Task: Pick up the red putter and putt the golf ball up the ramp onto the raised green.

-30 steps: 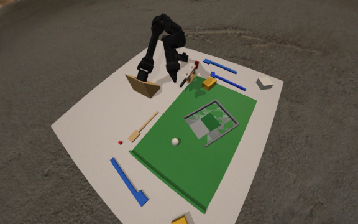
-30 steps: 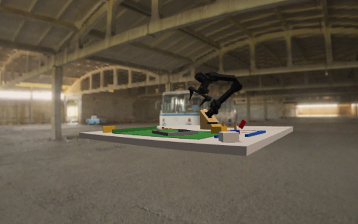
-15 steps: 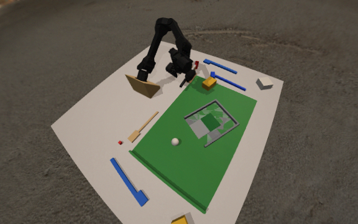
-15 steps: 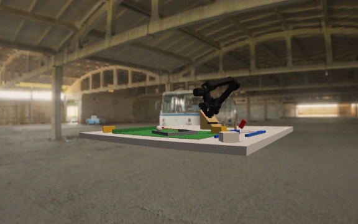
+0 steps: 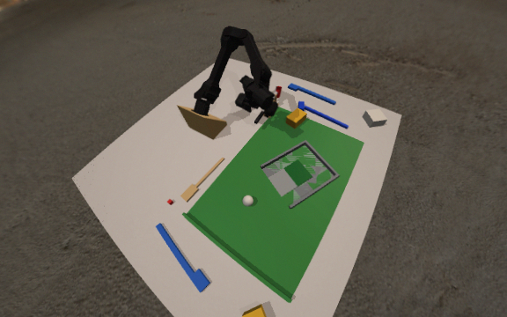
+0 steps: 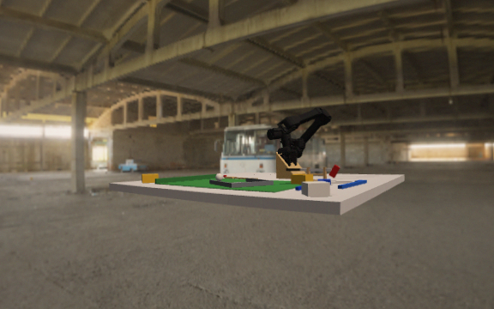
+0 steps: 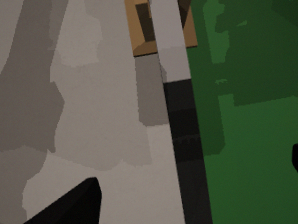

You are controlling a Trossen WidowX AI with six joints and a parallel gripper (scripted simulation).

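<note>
Now: the red putter 2 cm behind my gripper tip, 11 cm to the left of it and 2 cm below it. From my gripper tip the other things lie so: small red cube: 10 cm behind, 55 cm to the right, 8 cm below; then white golf ball: 18 cm ahead, 36 cm to the right, 6 cm below; then white block: 49 cm ahead, 34 cm to the left, 6 cm below.
</note>
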